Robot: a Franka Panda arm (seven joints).
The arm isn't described. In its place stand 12 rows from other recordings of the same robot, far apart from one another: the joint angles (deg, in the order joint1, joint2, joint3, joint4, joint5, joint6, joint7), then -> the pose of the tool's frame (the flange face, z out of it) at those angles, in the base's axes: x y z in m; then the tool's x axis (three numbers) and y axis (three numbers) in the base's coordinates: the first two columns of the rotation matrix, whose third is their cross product.
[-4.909, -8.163, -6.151, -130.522, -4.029, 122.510, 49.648] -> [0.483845, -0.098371, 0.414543, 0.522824, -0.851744, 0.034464, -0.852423, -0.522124, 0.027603]
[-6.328, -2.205, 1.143, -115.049, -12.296, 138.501, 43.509] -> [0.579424, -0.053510, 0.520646, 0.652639, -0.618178, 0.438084, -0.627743, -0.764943, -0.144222]
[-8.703, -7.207, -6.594, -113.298, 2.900, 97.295, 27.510] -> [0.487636, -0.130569, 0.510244, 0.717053, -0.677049, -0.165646, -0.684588, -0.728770, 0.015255]
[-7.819, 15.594, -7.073, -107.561, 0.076, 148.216, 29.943] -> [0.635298, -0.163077, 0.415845, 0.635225, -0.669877, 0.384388, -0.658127, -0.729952, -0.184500]
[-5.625, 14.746, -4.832, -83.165, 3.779, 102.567, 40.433] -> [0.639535, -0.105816, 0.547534, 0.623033, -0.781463, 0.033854, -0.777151, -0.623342, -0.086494]
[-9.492, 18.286, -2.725, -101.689, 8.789, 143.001, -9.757] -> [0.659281, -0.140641, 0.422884, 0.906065, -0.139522, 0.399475, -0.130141, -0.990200, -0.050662]
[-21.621, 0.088, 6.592, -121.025, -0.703, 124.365, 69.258] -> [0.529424, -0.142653, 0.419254, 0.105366, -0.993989, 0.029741, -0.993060, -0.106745, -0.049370]
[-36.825, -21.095, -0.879, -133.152, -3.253, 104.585, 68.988] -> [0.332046, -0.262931, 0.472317, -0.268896, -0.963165, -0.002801, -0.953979, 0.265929, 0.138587]
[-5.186, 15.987, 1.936, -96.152, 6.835, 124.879, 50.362] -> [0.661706, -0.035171, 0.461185, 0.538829, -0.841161, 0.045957, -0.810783, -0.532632, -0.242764]
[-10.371, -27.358, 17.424, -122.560, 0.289, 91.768, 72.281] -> [0.399328, 0.070919, 0.576824, 0.387572, -0.916111, 0.102611, -0.919442, -0.376138, 0.114661]
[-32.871, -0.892, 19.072, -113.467, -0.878, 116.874, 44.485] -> [0.543533, -0.133632, 0.478438, 0.529046, -0.846000, 0.066286, -0.845901, -0.531973, -0.038151]
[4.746, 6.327, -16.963, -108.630, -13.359, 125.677, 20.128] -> [0.591588, -0.131079, 0.465952, 0.885466, -0.395245, 0.244400, -0.439986, -0.882297, 0.167223]
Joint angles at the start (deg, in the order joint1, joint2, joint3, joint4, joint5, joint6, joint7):
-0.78 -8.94 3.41 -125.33 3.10 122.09 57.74
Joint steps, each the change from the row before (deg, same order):
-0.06 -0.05 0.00 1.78 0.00 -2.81 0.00
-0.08 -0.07 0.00 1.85 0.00 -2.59 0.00
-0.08 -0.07 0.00 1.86 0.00 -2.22 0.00
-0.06 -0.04 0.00 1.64 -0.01 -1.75 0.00
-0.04 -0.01 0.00 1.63 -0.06 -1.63 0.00
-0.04 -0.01 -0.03 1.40 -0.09 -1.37 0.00
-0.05 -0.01 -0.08 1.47 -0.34 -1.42 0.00
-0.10 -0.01 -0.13 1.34 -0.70 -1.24 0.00
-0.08 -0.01 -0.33 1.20 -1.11 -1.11 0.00
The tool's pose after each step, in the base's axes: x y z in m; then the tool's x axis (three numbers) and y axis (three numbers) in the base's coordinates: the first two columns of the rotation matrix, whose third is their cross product. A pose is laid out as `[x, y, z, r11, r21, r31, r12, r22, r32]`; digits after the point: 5 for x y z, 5 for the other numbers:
[0.51156, 0.02662, 0.47394, 0.55015, -0.83501, 0.00982, -0.83115, -0.54867, -0.09030]
[0.51263, 0.02638, 0.48576, 0.55083, -0.83461, 0.00306, -0.83175, -0.54924, -0.08081]
[0.51394, 0.02610, 0.49836, 0.55125, -0.83434, -0.00014, -0.83188, -0.54961, -0.07688]
[0.51516, 0.02592, 0.50968, 0.55171, -0.83404, -0.00106, -0.83167, -0.55004, -0.07605]
[0.51632, 0.02583, 0.52088, 0.55260, -0.83345, -0.00050, -0.83106, -0.55097, -0.07594]
[0.51713, 0.02534, 0.53059, 0.55296, -0.83321, 0.00079, -0.83076, -0.55141, -0.07600]
[0.51779, 0.02396, 0.54082, 0.55335, -0.83293, 0.00578, -0.83041, -0.55219, -0.07420]
[0.51830, 0.02110, 0.55024, 0.55314, -0.83293, 0.01641, -0.83036, -0.55282, -0.06991]
[0.51864, 0.01586, 0.55871, 0.55108, -0.83382, 0.03253, -0.83155, -0.55199, -0.06194]

